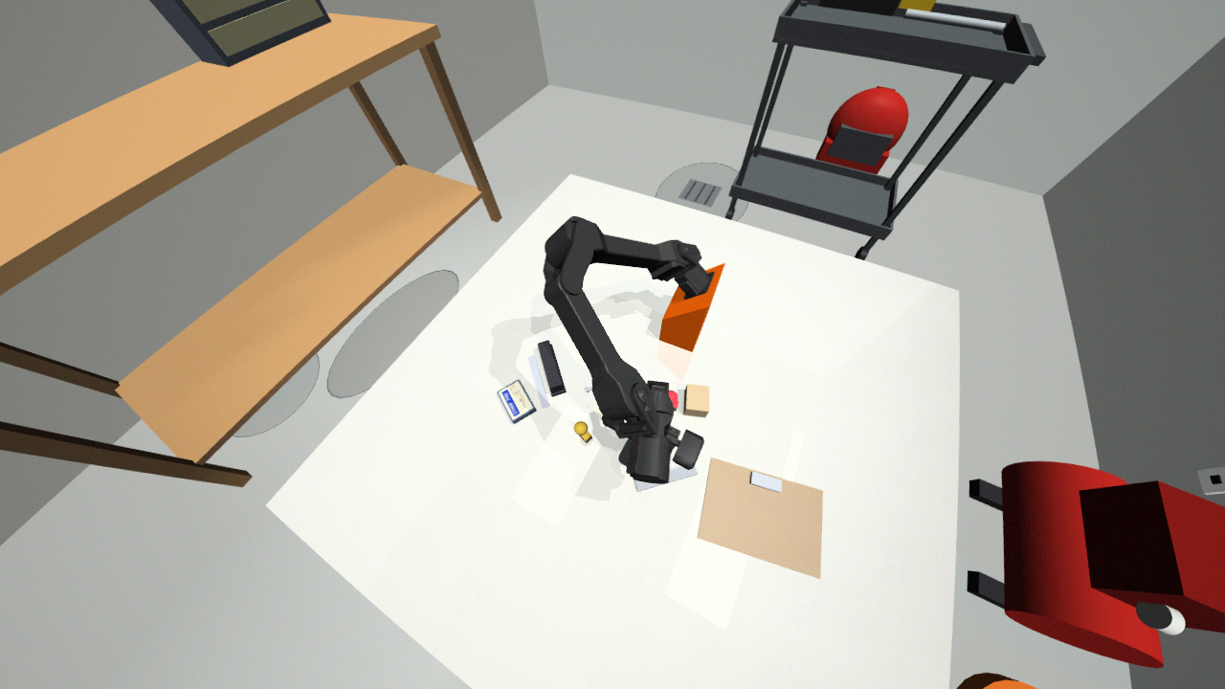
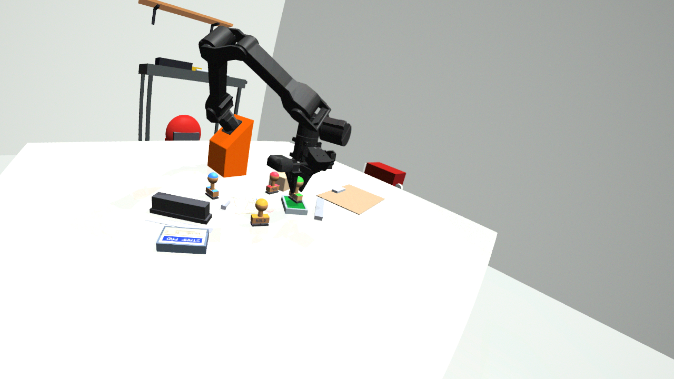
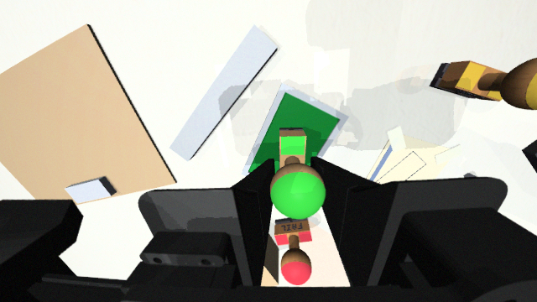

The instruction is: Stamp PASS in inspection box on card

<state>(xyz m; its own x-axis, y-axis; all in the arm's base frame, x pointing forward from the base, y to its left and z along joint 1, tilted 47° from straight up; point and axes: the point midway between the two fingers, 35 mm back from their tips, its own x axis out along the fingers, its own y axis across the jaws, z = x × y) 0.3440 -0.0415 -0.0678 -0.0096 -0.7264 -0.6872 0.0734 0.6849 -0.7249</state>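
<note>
Right now the green ink pad is 4 cm below my gripper tip. The rest, counted from my gripper tip: grey bar (5 cm ahead, 6 cm to the left, 4 cm below); red stamp (11 cm behind, 1 cm to the left, 3 cm below); green stamp (right at my gripper tip).
</note>
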